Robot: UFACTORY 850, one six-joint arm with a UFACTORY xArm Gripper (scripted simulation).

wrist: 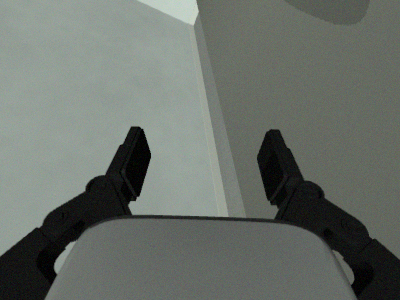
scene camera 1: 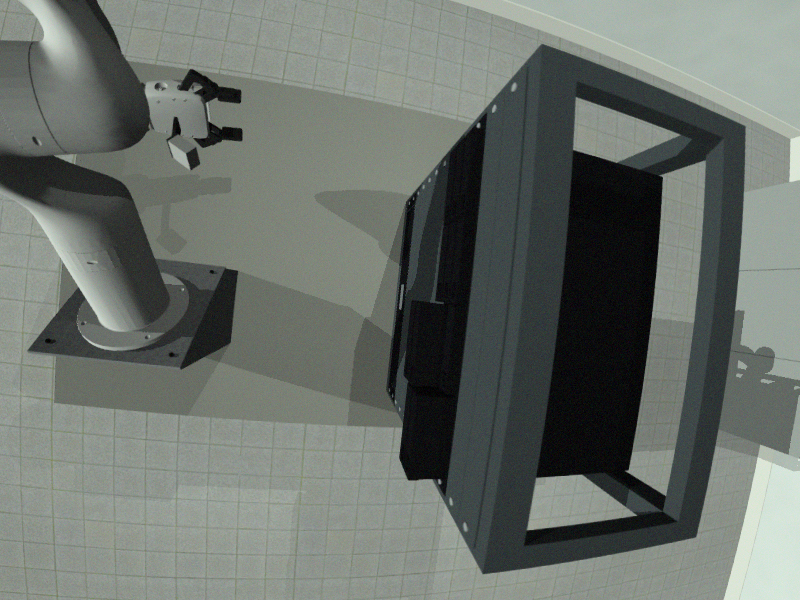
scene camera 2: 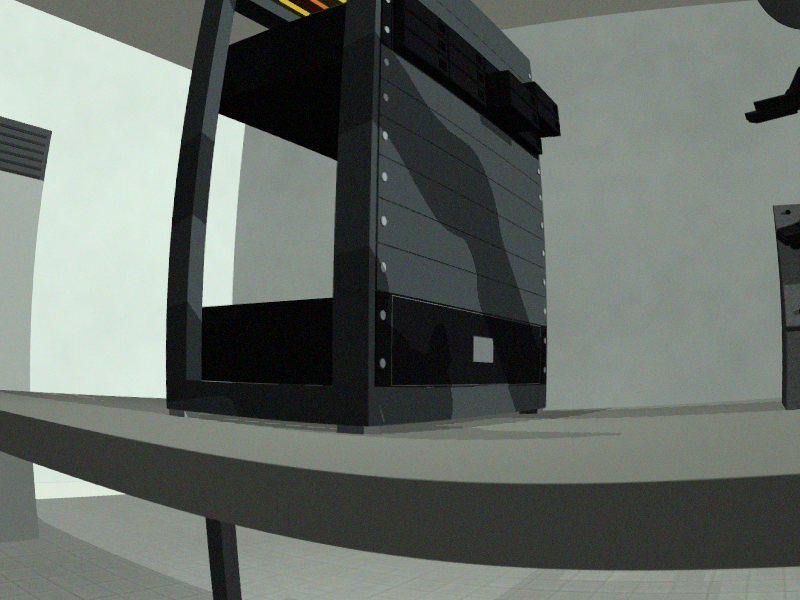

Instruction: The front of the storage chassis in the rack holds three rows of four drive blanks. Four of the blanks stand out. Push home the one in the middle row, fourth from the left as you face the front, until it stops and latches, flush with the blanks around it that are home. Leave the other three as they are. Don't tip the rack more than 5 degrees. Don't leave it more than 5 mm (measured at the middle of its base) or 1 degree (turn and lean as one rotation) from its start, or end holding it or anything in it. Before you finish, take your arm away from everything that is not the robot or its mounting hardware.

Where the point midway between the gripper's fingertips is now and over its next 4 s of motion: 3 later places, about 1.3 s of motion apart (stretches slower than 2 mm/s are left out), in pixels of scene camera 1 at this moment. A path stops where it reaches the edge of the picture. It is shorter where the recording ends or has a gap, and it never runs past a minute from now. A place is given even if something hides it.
My gripper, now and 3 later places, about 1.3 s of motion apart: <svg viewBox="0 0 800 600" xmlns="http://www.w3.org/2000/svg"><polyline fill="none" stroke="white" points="241,116 235,114 194,103 82,106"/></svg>
